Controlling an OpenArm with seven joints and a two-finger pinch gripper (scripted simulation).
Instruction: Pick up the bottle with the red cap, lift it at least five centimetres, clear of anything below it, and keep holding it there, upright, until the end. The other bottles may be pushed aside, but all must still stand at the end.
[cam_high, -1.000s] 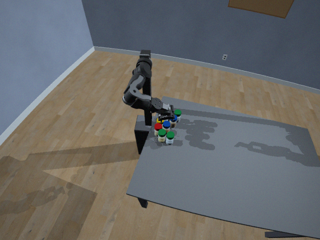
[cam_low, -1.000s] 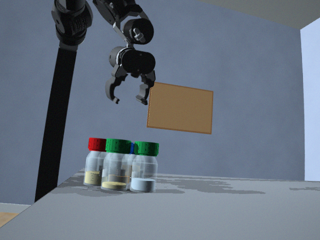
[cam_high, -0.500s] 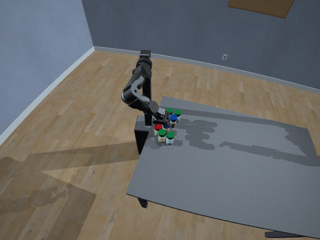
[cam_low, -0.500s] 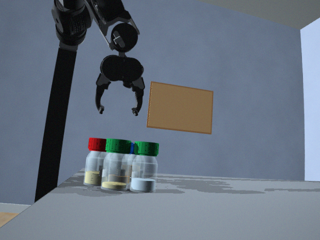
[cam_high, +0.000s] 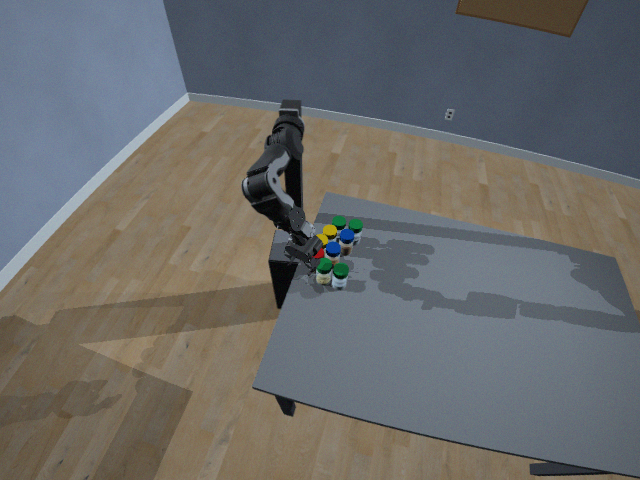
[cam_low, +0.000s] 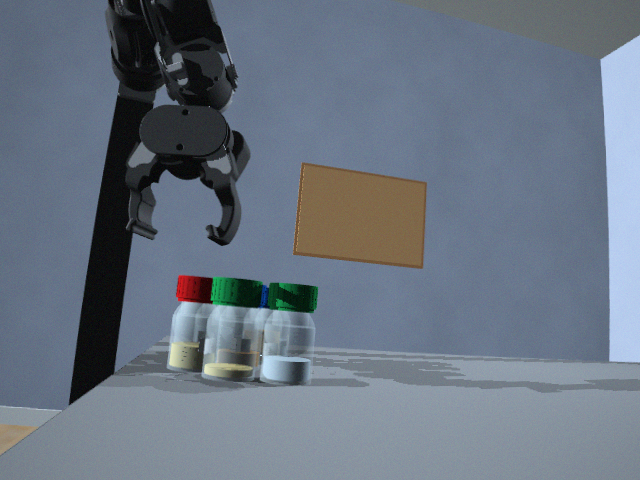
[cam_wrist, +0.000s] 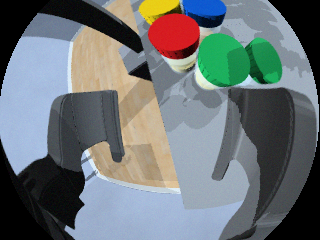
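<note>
My gripper is now 90 mm above the red-capped bottle, 80 mm to the right of it and 40 mm short of it. The rest, counted from my hand: yellow-capped bottle: 140 mm to the left, 90 mm below, 50 mm ahead; then green-capped bottle: 90 mm below, 70 mm ahead, 30 mm to the left.
</note>
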